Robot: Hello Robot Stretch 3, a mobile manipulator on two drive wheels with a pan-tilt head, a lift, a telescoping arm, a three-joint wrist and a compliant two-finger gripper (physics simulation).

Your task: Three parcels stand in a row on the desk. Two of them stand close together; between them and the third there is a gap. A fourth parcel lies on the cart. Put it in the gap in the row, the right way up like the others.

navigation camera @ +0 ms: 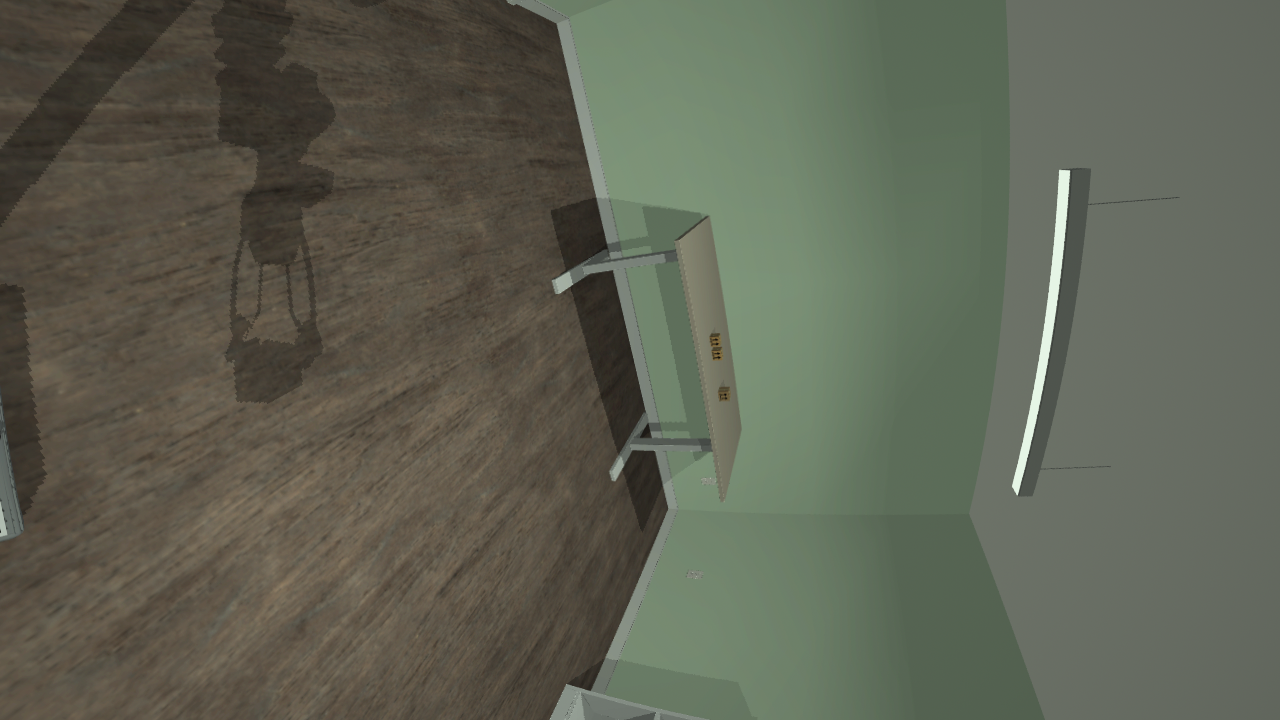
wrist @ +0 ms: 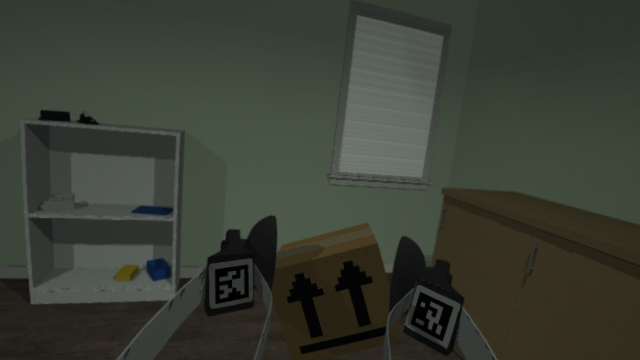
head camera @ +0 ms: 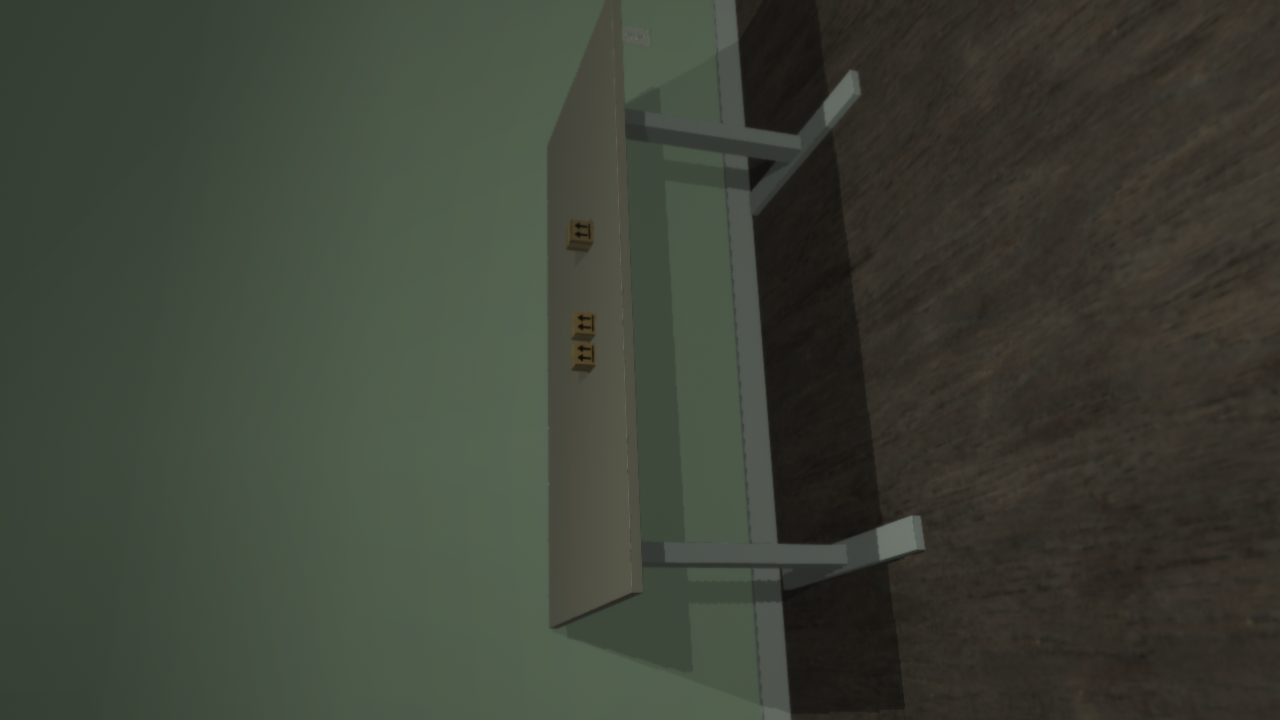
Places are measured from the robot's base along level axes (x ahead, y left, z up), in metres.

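Pixels of known places: gripper, fingertip midpoint: (wrist: 335,251).
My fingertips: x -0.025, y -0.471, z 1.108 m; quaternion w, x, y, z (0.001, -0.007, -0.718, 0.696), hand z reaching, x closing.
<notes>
Behind a point stands the place of what it marks.
Three brown parcels stand on the desk (head camera: 586,465) @(x 2.319, y 0.288, z 0.720 m) (navigation camera: 696,277) @(x 2.126, y 0.342, z 0.720 m) against the wall, far off, their black arrows pointing up. In the head view, turned on its side, the close pair is the middle parcel (head camera: 583,324) @(x 2.336, y -0.055, z 0.751 m) and the left parcel (head camera: 583,356) @(x 2.312, y 0.023, z 0.751 m); the third parcel (head camera: 580,233) @(x 2.430, y -0.286, z 0.754 m) stands apart to the right, across the gap. The pair (navigation camera: 716,346) @(x 2.323, y -0.009, z 0.751 m) and the third parcel (navigation camera: 724,394) @(x 2.428, y -0.282, z 0.756 m) also show in the navigation view. My gripper (wrist: 335,251) @(x -0.025, y -0.471, z 1.108 m) is shut on the fourth parcel (wrist: 331,305) @(x -0.026, y -0.440, z 1.093 m), arrows upward and leaning a little in the wrist view. The cart is not identifiable.
The desk's leg feet (head camera: 897,535) (navigation camera: 569,279) reach out onto the floor. A white shelf unit (wrist: 178,210) @(x 0.943, y -2.136, z 0.573 m) and a wooden cabinet (wrist: 475,250) @(x -0.775, y -1.906, z 0.643 m) show in the wrist view, with a window (wrist: 390,100) @(x -0.350, y -2.872, z 1.445 m) between them. The gripper's shadow lies on the floor in the navigation view.
</notes>
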